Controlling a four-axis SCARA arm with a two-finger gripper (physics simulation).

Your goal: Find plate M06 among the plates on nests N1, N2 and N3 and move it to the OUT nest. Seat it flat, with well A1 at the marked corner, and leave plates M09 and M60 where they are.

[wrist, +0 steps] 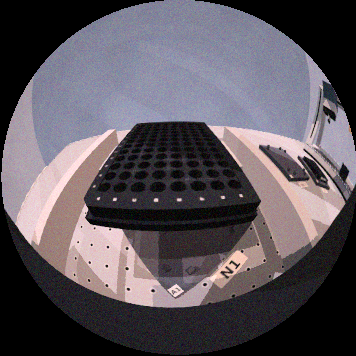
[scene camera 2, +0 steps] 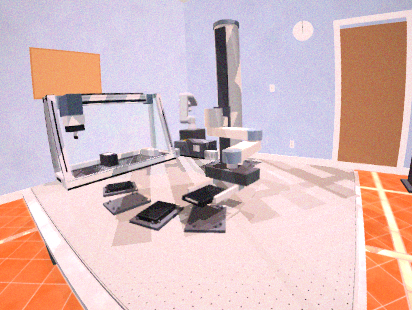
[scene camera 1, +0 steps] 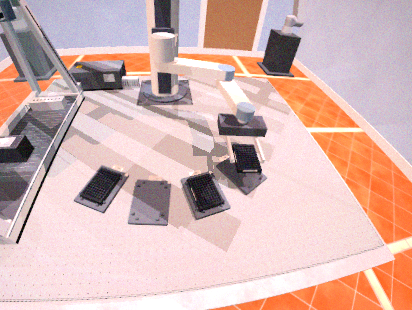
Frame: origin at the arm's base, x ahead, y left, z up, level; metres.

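Seen in the pictures: gripper, between the fingertips: (wrist: 169,133) (scene camera 2: 200,195) (scene camera 1: 248,161); arm's base, origin of its link: (scene camera 1: 165,93).
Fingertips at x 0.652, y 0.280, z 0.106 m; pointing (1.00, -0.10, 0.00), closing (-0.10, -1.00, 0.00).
Note:
Offsets run from my fingertips to a thing's middle. "pt": to the spot under its first point.
My gripper (scene camera 1: 247,159) (scene camera 2: 202,194) (wrist: 169,133) is shut on a black well plate @(0.022 m back, 0.002 m left, 0.005 m down) (scene camera 1: 246,156) (scene camera 2: 202,193) (wrist: 167,167). The plate is raised above nest N1 @(0.023 m back, 0.004 m left, 0.082 m down) (scene camera 1: 246,185) (scene camera 2: 205,225) (wrist: 167,252) and turned relative to it. Its ID does not show, and its row letters are too blurred to read. The N1 label @(pt 0.107 m back, 0.047 m right, 0.091 m down) (wrist: 230,269) and the A1 corner mark @(0.116 m back, 0.011 m left, 0.081 m down) (wrist: 175,290) show below. A second plate @(0.058 m ahead, 0.152 m right, 0.074 m down) (scene camera 1: 206,191) (scene camera 2: 156,212) sits on the neighbouring nest. An empty nest @(0.074 m ahead, 0.332 m right, 0.082 m down) (scene camera 1: 150,202) (scene camera 2: 127,202) (wrist: 284,162) follows, then a third plate @(0.009 m ahead, 0.502 m right, 0.074 m down) (scene camera 1: 102,185) (scene camera 2: 120,186) (wrist: 314,169) on its nest.
A framed gantry (scene camera 2: 53,142) stands at the left, with a small black box @(pt 0.092 m back, 0.795 m right, 0.021 m up) (scene camera 1: 17,148) (scene camera 2: 108,159) on its deck. A dark instrument box @(pt 0.688 m back, 0.659 m right, 0.006 m down) (scene camera 1: 97,76) (scene camera 2: 197,148) is near the arm's column (scene camera 1: 164,82) (scene camera 2: 233,75). A black pedestal (scene camera 1: 281,51) stands beyond the table.

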